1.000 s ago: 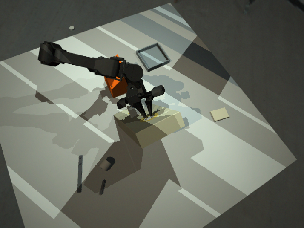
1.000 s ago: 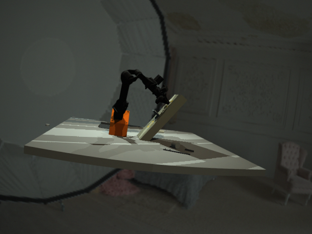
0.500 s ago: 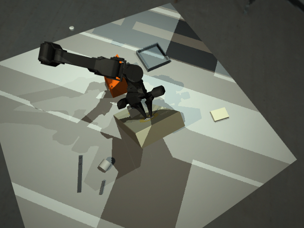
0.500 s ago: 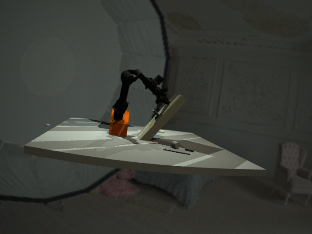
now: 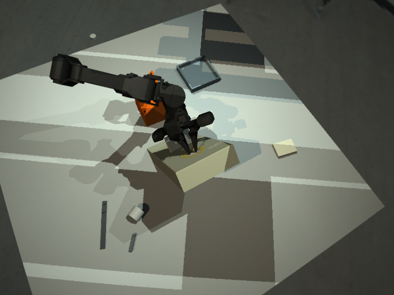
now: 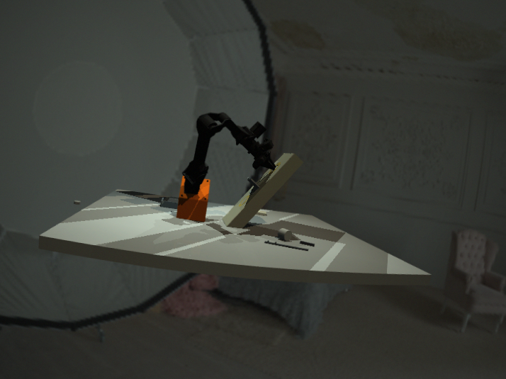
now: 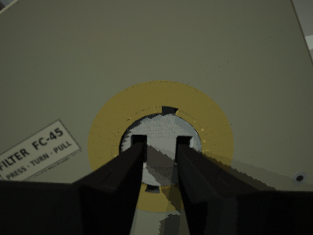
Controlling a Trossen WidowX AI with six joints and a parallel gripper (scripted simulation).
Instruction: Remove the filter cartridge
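My gripper tip is 1 cm short of the round filter cartridge and 1 cm above it. Round my gripper tip: beige card (42 cm to the left, 28 cm below, 8 cm ahead); grey square tray (43 cm behind, 29 cm to the left, 27 cm below).
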